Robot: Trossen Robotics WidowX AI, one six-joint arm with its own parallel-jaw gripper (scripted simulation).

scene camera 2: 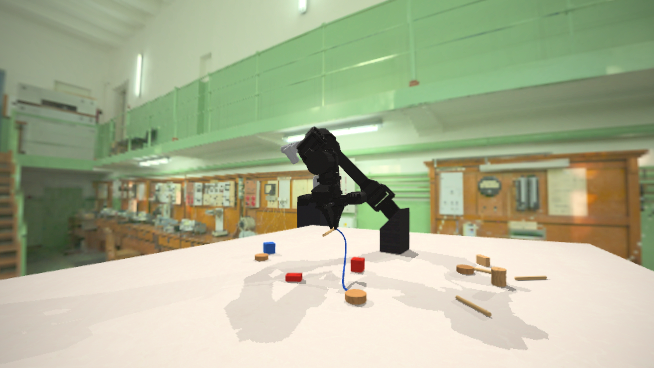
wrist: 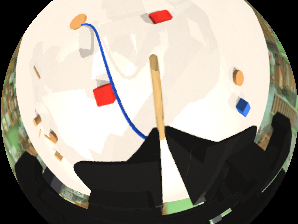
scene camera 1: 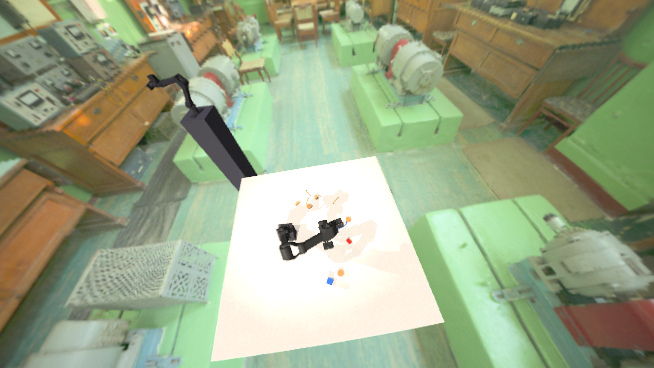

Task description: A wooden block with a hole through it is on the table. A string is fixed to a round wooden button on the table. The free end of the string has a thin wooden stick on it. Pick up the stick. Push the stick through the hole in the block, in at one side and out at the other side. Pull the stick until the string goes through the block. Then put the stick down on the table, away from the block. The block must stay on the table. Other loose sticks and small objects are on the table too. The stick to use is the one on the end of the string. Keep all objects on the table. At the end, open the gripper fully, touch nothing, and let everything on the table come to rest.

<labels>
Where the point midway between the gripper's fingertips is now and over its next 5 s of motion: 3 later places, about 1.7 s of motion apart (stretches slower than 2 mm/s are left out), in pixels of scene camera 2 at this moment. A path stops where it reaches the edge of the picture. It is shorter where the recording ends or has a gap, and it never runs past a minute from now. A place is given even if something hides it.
The gripper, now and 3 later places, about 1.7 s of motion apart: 333,229; 335,221; 332,214; 315,215
</labels>
